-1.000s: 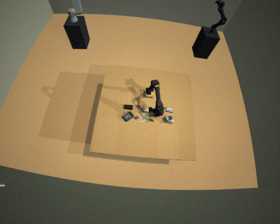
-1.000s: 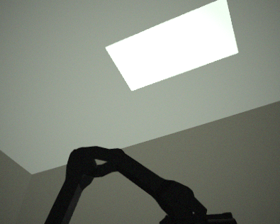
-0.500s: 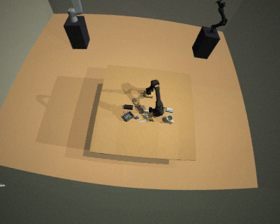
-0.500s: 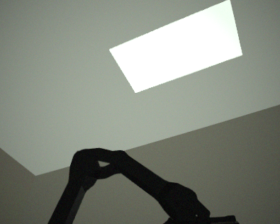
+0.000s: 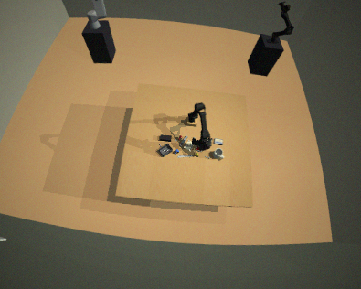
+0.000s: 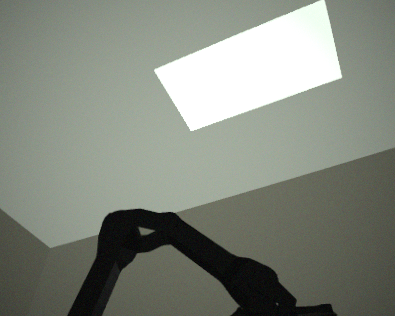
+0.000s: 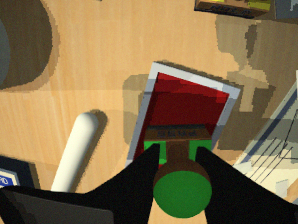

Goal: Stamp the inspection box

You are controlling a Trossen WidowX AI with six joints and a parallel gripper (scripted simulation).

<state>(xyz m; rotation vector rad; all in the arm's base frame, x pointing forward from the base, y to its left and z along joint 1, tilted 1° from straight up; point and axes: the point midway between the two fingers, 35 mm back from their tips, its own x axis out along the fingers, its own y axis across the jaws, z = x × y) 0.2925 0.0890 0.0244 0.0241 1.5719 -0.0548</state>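
Right now the red ink pad is 3 cm below my gripper tip. The rest, counted from my gripper tip: white cylinder 11 cm to the left, 6 cm behind, 3 cm below; then white card 10 cm to the right, 4 cm below, 1 cm behind; then yellow block 9 cm ahead, 3 cm to the right, 2 cm below.
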